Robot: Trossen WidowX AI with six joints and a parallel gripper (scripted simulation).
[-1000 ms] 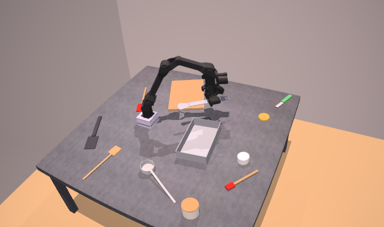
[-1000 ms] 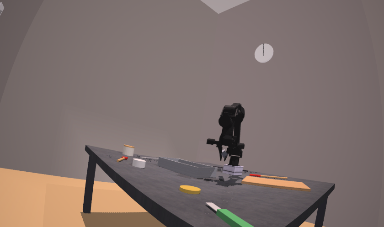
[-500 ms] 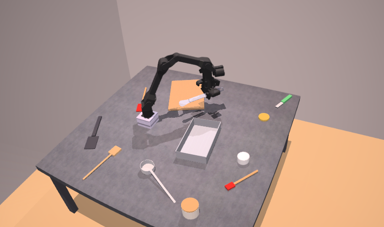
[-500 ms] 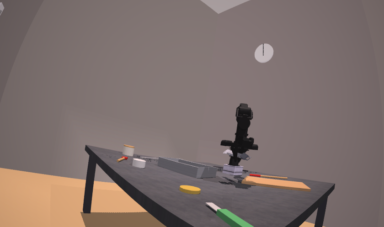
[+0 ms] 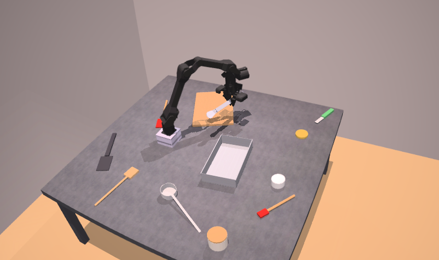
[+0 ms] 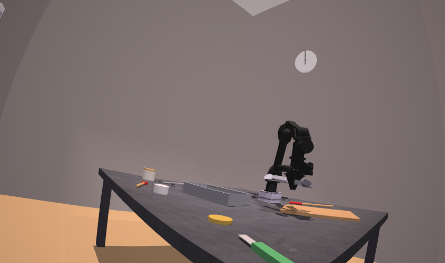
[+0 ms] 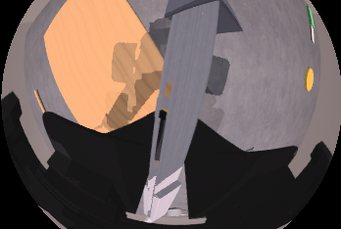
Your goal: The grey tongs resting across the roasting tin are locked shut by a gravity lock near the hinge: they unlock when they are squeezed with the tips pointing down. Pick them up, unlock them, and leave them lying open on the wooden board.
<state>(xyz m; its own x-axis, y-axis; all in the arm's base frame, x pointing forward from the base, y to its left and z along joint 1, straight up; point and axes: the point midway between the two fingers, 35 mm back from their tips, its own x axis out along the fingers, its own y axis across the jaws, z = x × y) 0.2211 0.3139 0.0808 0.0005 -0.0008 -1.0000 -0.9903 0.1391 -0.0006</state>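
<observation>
Now: gripper tip 17 cm past the wooden board, 6 cm to the right of it and 10 cm above it. Also, from my gripper tip: roasting tin: 17 cm ahead, 33 cm to the right, 8 cm below; yellow disc: 41 cm ahead, 6 cm to the left, 10 cm below; red-headed spatula: 41 cm behind, 16 cm to the right, 10 cm below.
</observation>
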